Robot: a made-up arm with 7 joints.
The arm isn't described. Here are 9 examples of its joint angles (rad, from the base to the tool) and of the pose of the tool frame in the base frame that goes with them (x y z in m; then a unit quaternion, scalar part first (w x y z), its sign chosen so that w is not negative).
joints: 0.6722 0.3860 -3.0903 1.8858 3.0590 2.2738 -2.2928
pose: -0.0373 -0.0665 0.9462 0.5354 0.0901 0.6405 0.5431
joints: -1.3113 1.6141 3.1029 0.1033 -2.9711 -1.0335 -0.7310
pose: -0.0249 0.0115 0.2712 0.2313 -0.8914 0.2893 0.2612
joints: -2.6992 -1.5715 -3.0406 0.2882 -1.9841 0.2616 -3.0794
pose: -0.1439 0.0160 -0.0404 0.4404 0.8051 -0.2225 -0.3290
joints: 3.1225 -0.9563 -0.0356 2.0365 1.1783 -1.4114 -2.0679
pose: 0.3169 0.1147 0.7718 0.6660 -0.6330 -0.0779 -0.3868
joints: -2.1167 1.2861 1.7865 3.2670 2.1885 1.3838 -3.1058
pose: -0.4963 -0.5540 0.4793 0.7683 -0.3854 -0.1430 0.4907
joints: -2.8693 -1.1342 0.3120 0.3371 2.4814 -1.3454 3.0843
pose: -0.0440 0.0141 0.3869 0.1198 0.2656 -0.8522 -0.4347
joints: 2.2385 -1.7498 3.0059 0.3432 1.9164 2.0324 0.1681
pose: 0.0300 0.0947 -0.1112 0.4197 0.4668 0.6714 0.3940
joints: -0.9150 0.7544 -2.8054 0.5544 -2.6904 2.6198 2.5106
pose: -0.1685 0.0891 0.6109 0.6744 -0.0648 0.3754 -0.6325
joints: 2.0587 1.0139 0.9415 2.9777 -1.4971 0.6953 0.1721
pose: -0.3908 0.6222 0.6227 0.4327 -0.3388 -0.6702 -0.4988
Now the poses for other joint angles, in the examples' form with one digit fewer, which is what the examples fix.
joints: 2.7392 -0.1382 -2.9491 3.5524 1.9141 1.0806 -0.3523
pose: -0.108 0.056 0.979 0.465 -0.181 -0.520 -0.693
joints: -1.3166 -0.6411 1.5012 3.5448 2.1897 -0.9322 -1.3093
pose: -0.158 0.278 0.809 0.551 -0.055 0.070 -0.830
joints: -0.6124 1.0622 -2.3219 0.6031 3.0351 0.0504 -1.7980
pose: -0.278 -0.102 0.397 0.684 -0.243 -0.674 0.137
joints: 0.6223 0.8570 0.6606 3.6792 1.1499 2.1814 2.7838
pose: 0.282 0.215 0.777 0.212 -0.730 0.269 0.592
